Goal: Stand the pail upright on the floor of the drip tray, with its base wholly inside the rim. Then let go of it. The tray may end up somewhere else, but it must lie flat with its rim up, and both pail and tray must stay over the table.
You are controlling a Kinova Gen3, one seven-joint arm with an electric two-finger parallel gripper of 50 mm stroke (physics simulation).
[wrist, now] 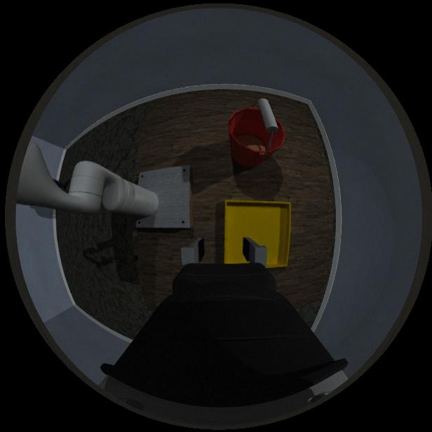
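A red pail (241, 149) stands upright on the wooden table, near its upper right part in the view. Its wire handle with a white grip (268, 115) lies over toward the right side of the rim. A yellow drip tray (255, 225) lies flat with its rim up, below the pail in the view and apart from it. My gripper (223, 245) is open and empty. It hangs above the table, with its right finger over the tray in the view and its left finger beyond the tray's left edge.
The arm's white base links (127, 196) rise from a grey metal mounting plate (172, 195) left of the tray and pail. The wooden table (210, 145) extends around them. A dark mottled floor (90, 240) lies at the left, with pale walls beyond.
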